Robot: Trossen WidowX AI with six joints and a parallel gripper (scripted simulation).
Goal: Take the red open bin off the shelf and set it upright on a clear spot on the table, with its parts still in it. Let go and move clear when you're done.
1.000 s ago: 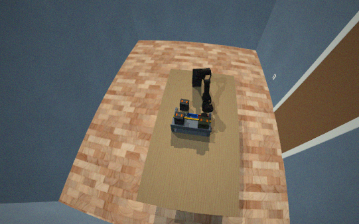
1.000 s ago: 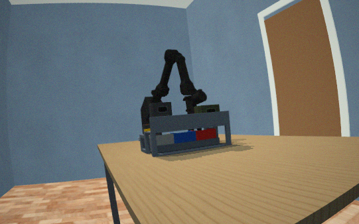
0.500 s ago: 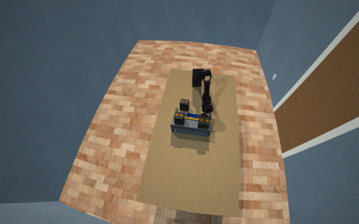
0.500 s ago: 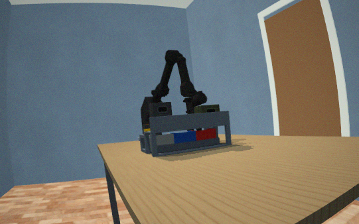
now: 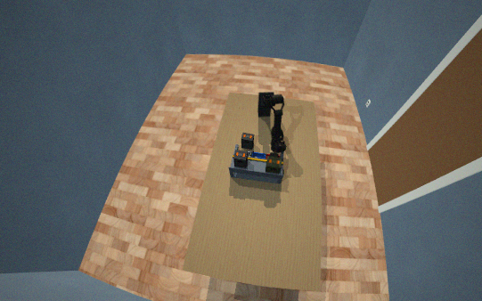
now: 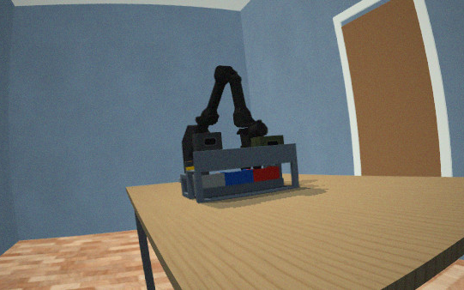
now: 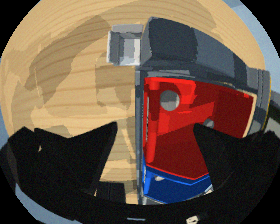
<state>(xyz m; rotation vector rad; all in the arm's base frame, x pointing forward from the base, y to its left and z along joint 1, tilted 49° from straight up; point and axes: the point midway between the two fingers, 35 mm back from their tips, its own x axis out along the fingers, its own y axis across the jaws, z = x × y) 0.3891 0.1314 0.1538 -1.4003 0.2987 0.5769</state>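
The red bin is 6 cm ahead of my hand, 1 cm to the left of it and 3 cm below it. The rest, counted from my hand: blue bin: 9 cm ahead, 10 cm to the right, 3 cm below; then grey bin: 11 cm ahead, 21 cm to the right, 3 cm below.
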